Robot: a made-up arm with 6 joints.
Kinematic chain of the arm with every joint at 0, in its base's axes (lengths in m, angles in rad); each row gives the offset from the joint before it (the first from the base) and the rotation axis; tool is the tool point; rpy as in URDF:
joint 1: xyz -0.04 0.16 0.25 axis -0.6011 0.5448 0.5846
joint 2: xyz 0.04 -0.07 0 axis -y
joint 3: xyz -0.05 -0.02 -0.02 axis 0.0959 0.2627 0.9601
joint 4: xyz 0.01 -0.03 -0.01 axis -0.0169 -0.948 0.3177
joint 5: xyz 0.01 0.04 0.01 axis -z
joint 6: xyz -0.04 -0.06 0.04 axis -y
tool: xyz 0.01 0.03 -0.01 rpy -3.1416 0 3.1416
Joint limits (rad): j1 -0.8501..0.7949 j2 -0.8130..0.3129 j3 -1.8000..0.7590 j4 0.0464..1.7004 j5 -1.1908..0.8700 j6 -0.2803..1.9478
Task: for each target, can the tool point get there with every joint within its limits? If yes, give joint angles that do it. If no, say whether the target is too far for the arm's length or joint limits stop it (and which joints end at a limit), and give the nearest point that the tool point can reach.
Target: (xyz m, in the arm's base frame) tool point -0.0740 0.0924 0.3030
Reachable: yes | joints 0.4335 -0.4182 -0.6874 0.7517 0.5466 1.2932
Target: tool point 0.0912 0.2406 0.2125
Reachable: no: joint limits stop it (at a limit: joint 1, joint 2, joint 5, joint 6) | nearest point 0.0059 0.1527 0.1762 | short by 0.128 m
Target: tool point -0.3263 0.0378 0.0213
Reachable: no: too far | nearest point -0.1516 0.0898 0.1520 | short by 0.224 m
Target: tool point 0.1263 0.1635 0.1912
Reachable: no: joint limits stop it (at a limit: joint 1, joint 2, joint 3, joint 4, joint 5, joint 6) | nearest point 0.0605 0.1126 0.2600 | short by 0.108 m
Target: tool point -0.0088 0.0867 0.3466
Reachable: yes | joints 0.4225 -0.6227 -1.3042 0.2416 -1.0230 1.7377
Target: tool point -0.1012 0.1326 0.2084
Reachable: yes | joints -0.7129 -0.0285 -0.8177 0.4560 0.5256 1.3134
